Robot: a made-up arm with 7 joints. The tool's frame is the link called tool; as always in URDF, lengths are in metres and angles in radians.
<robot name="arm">
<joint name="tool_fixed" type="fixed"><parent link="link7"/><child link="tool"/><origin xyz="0 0 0"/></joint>
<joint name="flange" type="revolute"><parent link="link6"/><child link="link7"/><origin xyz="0 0 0"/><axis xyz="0 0 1"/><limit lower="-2.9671" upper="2.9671" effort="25" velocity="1.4"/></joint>
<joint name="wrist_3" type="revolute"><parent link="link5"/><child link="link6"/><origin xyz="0 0 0"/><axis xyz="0 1 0"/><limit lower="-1.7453" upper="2.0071" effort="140" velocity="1.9"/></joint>
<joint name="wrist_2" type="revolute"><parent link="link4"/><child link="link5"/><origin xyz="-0.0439 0 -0.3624"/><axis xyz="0 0 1"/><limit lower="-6.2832" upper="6.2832" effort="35" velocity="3"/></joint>
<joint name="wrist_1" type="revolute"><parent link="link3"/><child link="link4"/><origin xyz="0.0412 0 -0.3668"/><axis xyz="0 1 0"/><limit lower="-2.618" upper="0.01" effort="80" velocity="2.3"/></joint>
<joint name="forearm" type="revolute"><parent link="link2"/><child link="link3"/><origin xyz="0 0 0"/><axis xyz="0 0 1"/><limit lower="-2.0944" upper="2.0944" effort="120" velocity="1.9"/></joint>
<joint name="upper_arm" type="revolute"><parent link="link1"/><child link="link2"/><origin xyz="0 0 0"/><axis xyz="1 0 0"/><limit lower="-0.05" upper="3.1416" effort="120" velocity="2.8"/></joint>
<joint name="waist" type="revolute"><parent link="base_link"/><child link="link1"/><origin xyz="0 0 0"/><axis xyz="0 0.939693 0.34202"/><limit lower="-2.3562" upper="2.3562" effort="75" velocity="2.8"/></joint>
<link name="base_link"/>
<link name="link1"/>
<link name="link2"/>
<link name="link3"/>
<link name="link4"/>
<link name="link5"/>
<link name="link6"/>
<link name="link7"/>
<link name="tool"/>
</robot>
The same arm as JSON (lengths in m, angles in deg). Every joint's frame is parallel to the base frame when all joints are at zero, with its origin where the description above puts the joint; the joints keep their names.
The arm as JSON. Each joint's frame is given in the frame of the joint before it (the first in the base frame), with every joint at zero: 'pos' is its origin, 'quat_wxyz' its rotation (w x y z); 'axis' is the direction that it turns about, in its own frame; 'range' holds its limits. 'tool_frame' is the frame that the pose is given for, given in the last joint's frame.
{"length_unit": "m", "angle_unit": "deg", "joints": [{"joint": "waist", "pos": [0.0, 0.0, 0.0], "quat_wxyz": [1.0, 0.0, 0.0, 0.0], "axis": [0.0, 0.9397, 0.342], "range": [-135.0, 135.0]}, {"joint": "upper_arm", "pos": [0.0, 0.0, 0.0], "quat_wxyz": [1.0, 0.0, 0.0, 0.0], "axis": [1.0, 0.0, 0.0], "range": [-2.86, 180.0]}, {"joint": "forearm", "pos": [0.0, 0.0, 0.0], "quat_wxyz": [1.0, 0.0, 0.0, 0.0], "axis": [0.0, 0.0, 1.0], "range": [-120.0, 120.0]}, {"joint": "wrist_1", "pos": [0.0412, 0.0, -0.3668], "quat_wxyz": [1.0, 0.0, 0.0, 0.0], "axis": [0.0, 1.0, 0.0], "range": [-150.0, 0.57]}, {"joint": "wrist_2", "pos": [-0.0439, 0.0, -0.3624], "quat_wxyz": [1.0, 0.0, 0.0, 0.0], "axis": [0.0, 0.0, 1.0], "range": [-360.0, 360.0]}, {"joint": "wrist_3", "pos": [0.0, 0.0, 0.0], "quat_wxyz": [1.0, 0.0, 0.0, 0.0], "axis": [0.0, 1.0, 0.0], "range": [-100.0, 115.0]}, {"joint": "flange", "pos": [0.0, 0.0, 0.0], "quat_wxyz": [1.0, 0.0, 0.0, 0.0], "axis": [0.0, 0.0, 1.0], "range": [-170.0, 170.0]}], "tool_frame": {"pos": [0.0, 0.0, 0.0], "quat_wxyz": [1.0, 0.0, 0.0, 0.0]}}
